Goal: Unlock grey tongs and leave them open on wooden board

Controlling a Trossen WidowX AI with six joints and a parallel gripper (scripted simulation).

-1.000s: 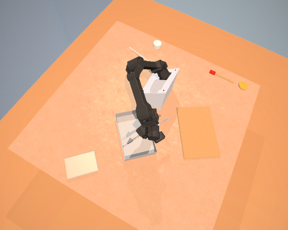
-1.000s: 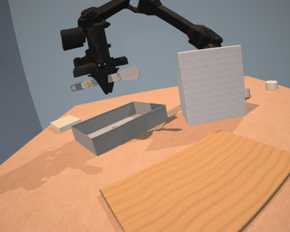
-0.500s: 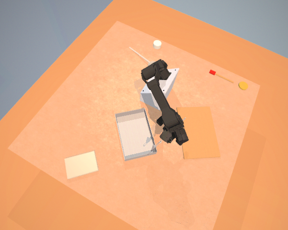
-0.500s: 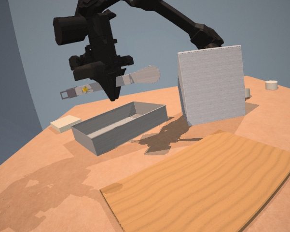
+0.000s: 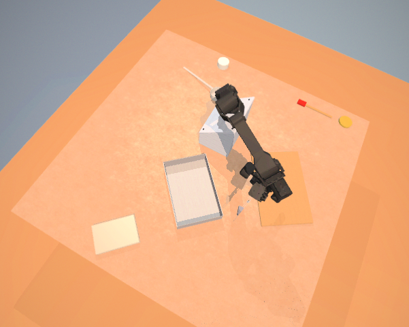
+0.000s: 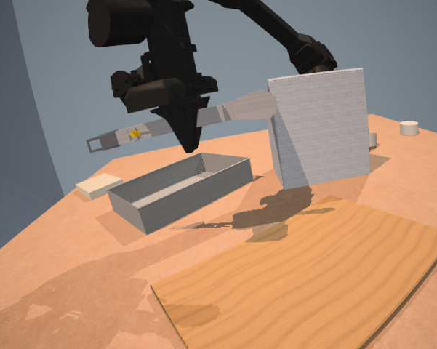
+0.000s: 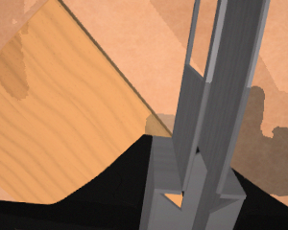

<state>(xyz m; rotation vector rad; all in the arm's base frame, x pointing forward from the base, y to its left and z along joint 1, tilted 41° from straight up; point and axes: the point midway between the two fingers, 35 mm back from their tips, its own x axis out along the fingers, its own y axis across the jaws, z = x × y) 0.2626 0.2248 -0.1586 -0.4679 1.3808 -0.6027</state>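
My gripper tip is 16 cm above the wooden board, 14 cm past it and 9 cm to the right of it. Round my gripper tip: grey roasting tin: 24 cm to the right, 13 cm below, 12 cm ahead; then yellow lock piece: 8 cm ahead, 4 cm above, 1 cm to the right; then cream pad: 46 cm ahead, 40 cm to the right, 15 cm below.
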